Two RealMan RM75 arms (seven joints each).
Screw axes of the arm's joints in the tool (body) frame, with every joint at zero. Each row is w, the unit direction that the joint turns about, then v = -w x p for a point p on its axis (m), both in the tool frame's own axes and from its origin. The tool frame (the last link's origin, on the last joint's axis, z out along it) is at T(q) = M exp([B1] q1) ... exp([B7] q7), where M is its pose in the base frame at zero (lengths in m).
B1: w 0 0 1 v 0 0 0
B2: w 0 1 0 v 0.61 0 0
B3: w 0 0 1 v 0 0 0
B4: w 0 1 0 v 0.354 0 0
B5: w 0 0 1 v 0 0 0
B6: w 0 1 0 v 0.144 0 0
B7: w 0 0 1 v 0 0 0
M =
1 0 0 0
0 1 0 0
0 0 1 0.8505
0 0 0 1
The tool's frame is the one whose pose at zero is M.
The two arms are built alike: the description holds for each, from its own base.
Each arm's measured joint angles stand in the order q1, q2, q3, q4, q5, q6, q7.
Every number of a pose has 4 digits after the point.
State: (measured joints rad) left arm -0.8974 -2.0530 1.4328 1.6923 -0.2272 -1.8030 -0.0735; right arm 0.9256 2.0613 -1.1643 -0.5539 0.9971 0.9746 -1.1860
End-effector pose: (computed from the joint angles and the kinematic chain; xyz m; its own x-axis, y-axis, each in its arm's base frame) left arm -0.0509 0.3759 0.0646 0.6544 0.7516 0.0824 0.5369 -0.3852 -0.7506; right arm 0.1665 0.4366 -0.0596 0.8707 -0.4670 -0.1545 -0.4908 -0.8044 -0.3348
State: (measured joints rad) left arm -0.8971 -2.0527 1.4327 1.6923 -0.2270 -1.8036 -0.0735; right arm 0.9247 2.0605 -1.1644 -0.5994 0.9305 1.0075 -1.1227
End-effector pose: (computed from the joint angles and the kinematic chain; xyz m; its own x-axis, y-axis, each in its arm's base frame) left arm -0.0512 0.3759 0.0647 0.6539 0.7521 0.0822 0.5368 -0.3846 -0.7509; right arm 0.1642 0.4372 -0.0543 0.8708 -0.4768 -0.1202 -0.4871 -0.8030 -0.3435
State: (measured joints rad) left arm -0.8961 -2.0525 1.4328 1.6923 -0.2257 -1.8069 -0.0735; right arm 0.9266 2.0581 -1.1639 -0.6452 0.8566 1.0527 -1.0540
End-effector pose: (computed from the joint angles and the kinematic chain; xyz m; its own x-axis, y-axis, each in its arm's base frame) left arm -0.0520 0.3756 0.0649 0.6513 0.7546 0.0803 0.5364 -0.3830 -0.7520; right arm 0.1623 0.4370 -0.0481 0.8674 -0.4918 -0.0761 -0.4848 -0.8008 -0.3516
